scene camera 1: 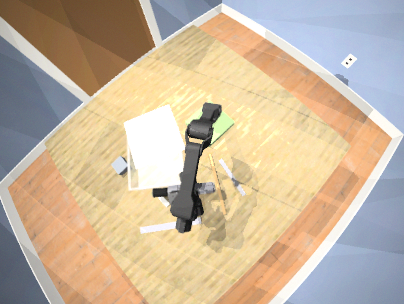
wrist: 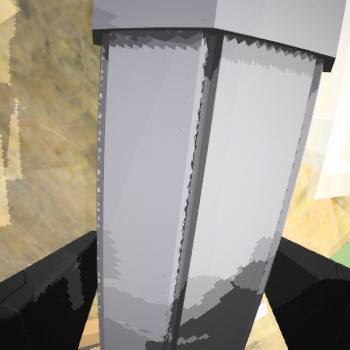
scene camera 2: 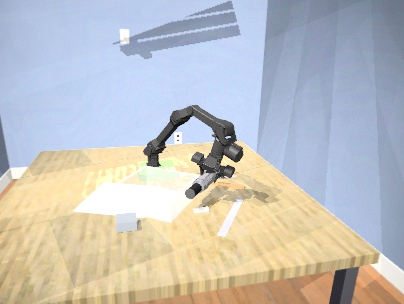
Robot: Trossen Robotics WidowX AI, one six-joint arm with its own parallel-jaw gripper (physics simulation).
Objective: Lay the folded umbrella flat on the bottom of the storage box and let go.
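Where they show: gripper, between the fingertips: (wrist: 177, 240); arm's base, origin of its link: (scene camera 2: 153, 164).
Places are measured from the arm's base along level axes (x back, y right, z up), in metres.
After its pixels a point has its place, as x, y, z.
The folded umbrella (scene camera 1: 206, 188) @(-0.307, -0.216, 0.071) (scene camera 2: 204, 182) @(-0.428, -0.122, 0.064) (wrist: 200, 150) @(-0.386, -0.148, 0.069) is a grey faceted body with a black end. My gripper (scene camera 2: 213, 173) (wrist: 177, 240) @(-0.342, -0.169, 0.031) is shut on the umbrella, with one dark finger on each side of it in the wrist view. The forearm hides the fingers in scene camera 1. The umbrella is held above the table, with its black end pointing toward the near side of the storage box. The white storage box (scene camera 1: 131, 175) @(-0.487, 0.092, 0.047) (scene camera 2: 181, 206) @(-0.471, -0.012, -0.005) stands beside the gripper. A white panel (scene camera 1: 154, 135) @(-0.272, 0.151, 0.030) (scene camera 2: 120, 197) @(-0.388, 0.208, 0.029) covers part of it, and its bottom is hard to make out in the glare.
A grey block (scene camera 1: 119, 165) @(-0.504, 0.201, 0.003) (scene camera 2: 126, 222) @(-0.535, 0.206, 0.002) sits beside the box. White strips (scene camera 1: 232, 177) (scene camera 2: 230, 218), a thin tan stick (scene camera 1: 217, 182) @(-0.250, -0.233, -0.021) and a small white piece (scene camera 2: 201, 210) @(-0.492, -0.087, -0.024) lie on the table (scene camera 2: 280, 240) @(-0.756, -0.275, -0.033). A green pad (scene camera 1: 223, 126) @(-0.011, -0.082, 0.000) is by the arm's base.
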